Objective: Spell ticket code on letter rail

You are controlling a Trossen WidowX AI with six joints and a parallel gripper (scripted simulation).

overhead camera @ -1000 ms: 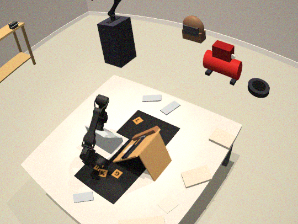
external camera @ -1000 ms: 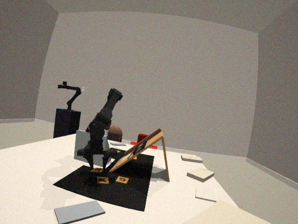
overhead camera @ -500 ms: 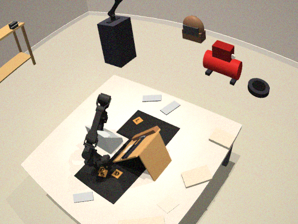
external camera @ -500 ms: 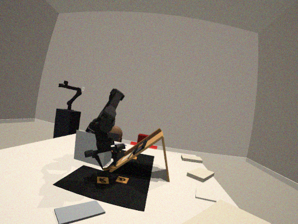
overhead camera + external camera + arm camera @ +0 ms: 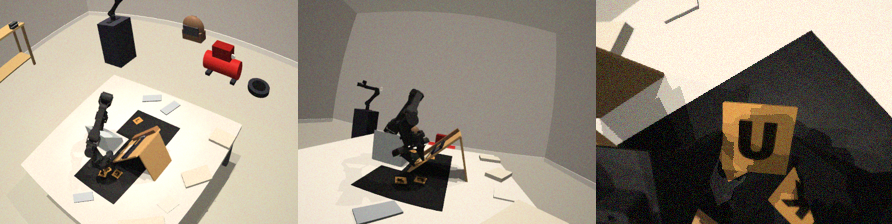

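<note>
Now: gripper tip 110 mm above the g tile and 50 mm to the right of it. The rest, counted from my gripper tip: k tile (110 mm below, 80 mm behind); then white ticket (230 mm to the left, 30 mm below, 30 mm behind); then u tile (right at my gripper tip).
</note>
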